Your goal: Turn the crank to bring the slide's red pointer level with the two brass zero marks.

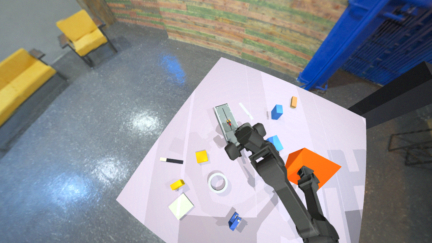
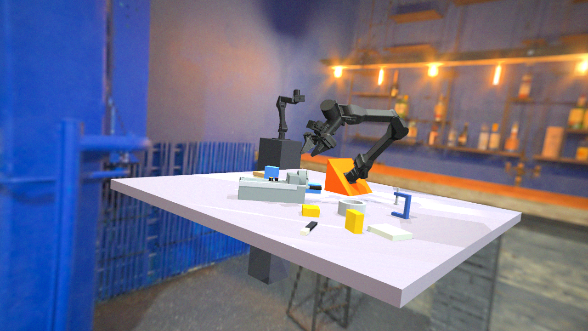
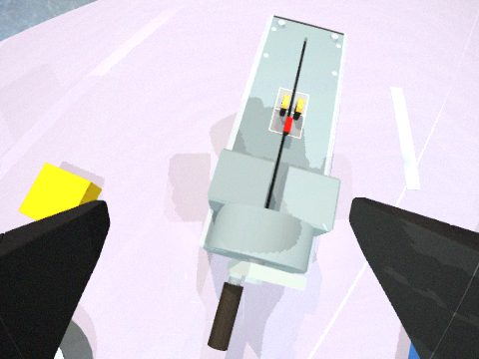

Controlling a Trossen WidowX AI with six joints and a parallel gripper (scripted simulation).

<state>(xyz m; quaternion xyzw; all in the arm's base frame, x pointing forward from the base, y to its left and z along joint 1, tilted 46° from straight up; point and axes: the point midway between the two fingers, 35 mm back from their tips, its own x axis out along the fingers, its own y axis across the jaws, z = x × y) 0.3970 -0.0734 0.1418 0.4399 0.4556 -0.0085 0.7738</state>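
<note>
The brown crank handle is 50 mm behind my gripper tip, 30 mm to the left of it and 130 mm below it. Also, from my gripper tip: metal strip: 30 mm ahead, 270 mm to the right, 190 mm below; then blue clamp: 180 mm behind, 340 mm to the left, 140 mm below; then red pointer: 70 mm ahead, 90 mm to the right, 110 mm below.
</note>
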